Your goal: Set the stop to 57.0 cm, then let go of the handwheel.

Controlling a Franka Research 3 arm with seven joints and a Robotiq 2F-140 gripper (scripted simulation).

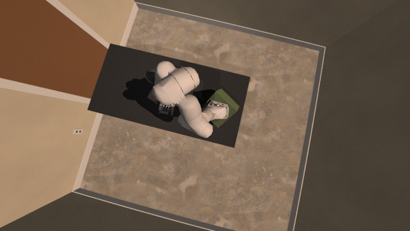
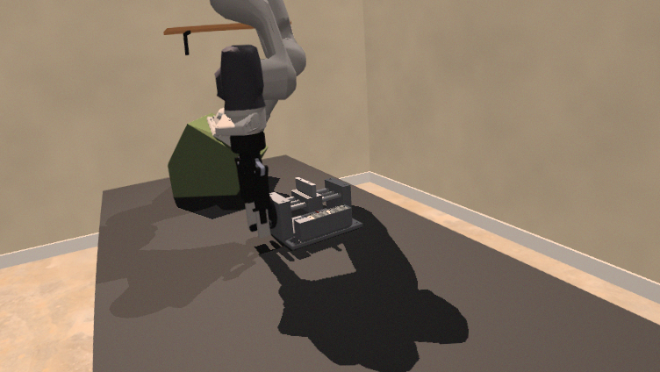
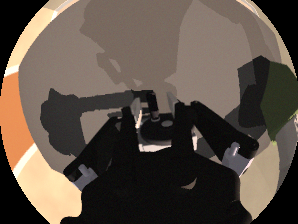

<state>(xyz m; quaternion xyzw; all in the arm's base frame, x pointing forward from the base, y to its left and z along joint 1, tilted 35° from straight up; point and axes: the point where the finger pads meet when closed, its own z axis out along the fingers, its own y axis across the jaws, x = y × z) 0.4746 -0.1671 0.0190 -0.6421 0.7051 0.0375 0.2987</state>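
Right now the handwheel is 2 cm to the left of my hand and 1 cm below it. From my hand the other things lie so: grey stop fixture (14 cm to the left, 3 cm above).
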